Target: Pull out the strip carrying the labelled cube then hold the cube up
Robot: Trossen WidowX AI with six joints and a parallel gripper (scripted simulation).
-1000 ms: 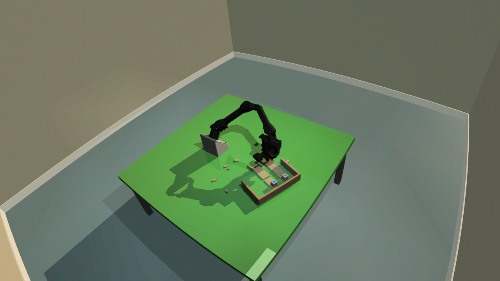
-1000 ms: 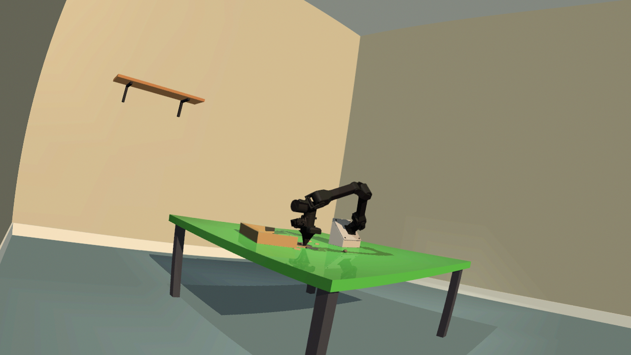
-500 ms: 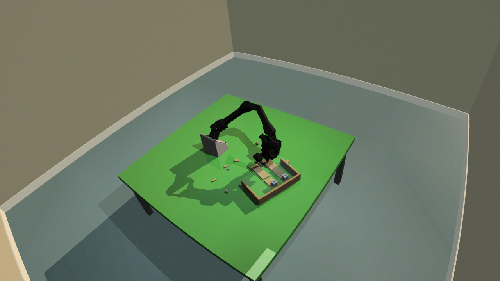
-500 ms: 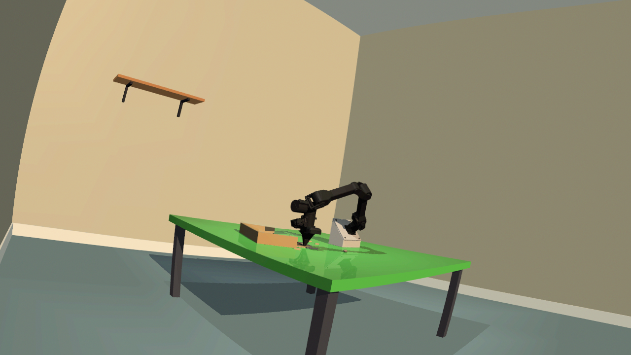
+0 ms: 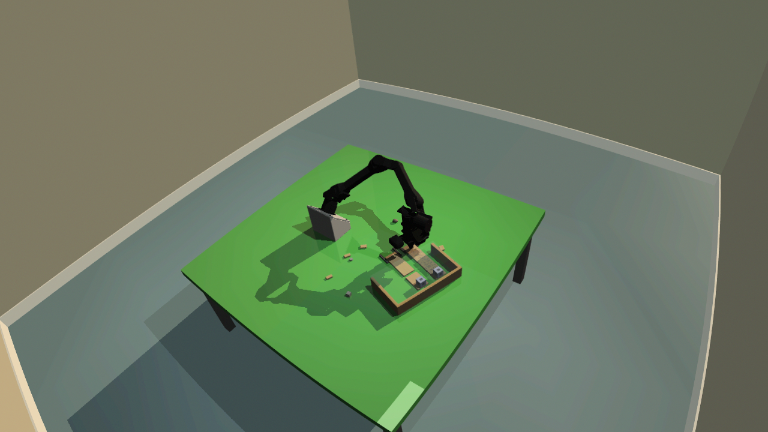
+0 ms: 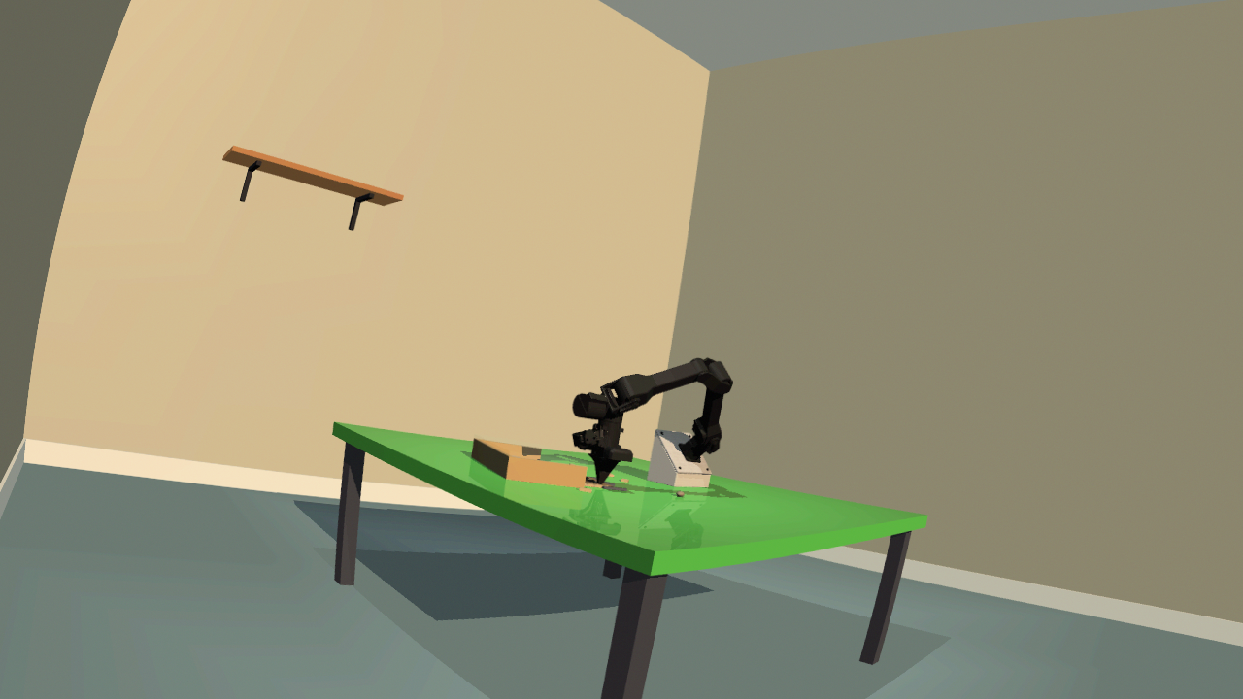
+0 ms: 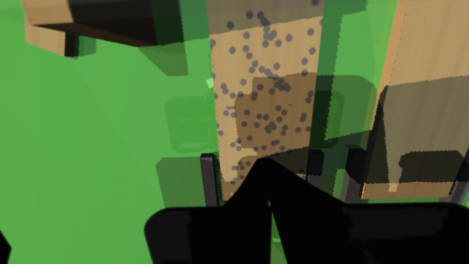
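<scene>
The speckled strip is 90 mm ahead of my gripper tip and 30 mm to the right of it.
</scene>
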